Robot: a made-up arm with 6 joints.
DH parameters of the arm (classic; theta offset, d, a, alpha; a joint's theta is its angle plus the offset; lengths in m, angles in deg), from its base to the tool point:
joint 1: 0 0.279 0 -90
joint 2: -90 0 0.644 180
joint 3: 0 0 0 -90
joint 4: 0 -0.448 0 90
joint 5: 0 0.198 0 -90
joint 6: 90 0 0 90
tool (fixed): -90 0 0 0
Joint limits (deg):
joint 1: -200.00..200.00
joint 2: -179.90..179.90
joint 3: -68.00..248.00
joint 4: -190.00..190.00
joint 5: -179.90..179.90
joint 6: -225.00..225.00
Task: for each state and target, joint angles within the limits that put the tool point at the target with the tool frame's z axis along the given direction. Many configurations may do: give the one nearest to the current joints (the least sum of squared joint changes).
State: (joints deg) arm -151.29 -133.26 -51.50 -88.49 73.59 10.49
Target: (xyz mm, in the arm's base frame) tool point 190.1 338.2 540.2 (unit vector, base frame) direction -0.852 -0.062 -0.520
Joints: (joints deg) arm -115.50 -105.12 -20.12 -97.54 31.12 -21.41
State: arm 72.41 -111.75 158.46 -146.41 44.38 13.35
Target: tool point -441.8 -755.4 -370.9 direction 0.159 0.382 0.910
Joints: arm 70.43 -116.17 130.26 -145.56 89.99 1.52
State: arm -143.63 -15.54 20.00 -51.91 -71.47 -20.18
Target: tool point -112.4 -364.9 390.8 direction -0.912 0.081 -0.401
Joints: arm -102.35 24.33 -28.47 -80.78 -24.06 -17.08
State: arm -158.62 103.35 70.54 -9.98 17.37 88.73
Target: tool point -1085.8 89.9 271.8 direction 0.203 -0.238 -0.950
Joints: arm -175.22 80.13 54.76 24.56 17.98 141.66
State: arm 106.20 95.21 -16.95 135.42 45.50 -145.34
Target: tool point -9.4 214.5 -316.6 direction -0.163 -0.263 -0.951
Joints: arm 64.88 117.92 -45.17 120.19 56.24 -133.35
